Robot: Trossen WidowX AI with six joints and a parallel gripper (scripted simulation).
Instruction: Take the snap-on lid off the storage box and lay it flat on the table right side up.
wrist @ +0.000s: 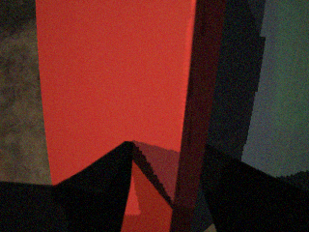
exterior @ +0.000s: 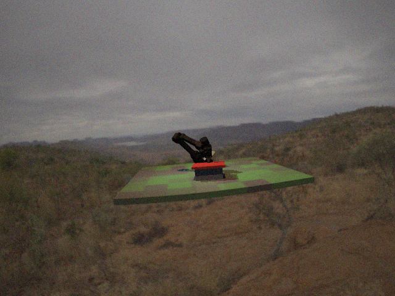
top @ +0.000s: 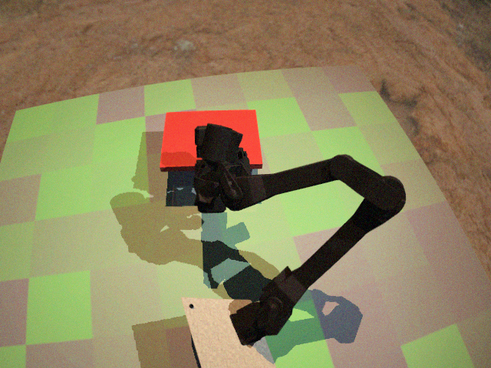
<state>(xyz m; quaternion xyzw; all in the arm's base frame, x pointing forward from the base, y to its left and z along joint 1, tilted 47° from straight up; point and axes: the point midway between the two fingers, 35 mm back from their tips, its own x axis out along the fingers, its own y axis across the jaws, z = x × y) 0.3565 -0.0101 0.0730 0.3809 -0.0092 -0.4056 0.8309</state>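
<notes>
Now: gripper tip 70 mm short of the red lid, 20 mm to the left of it and 10 mm below it. Also, from my gripper tip: storage box (70 mm ahead, 40 mm below, 20 mm to the right).
</notes>
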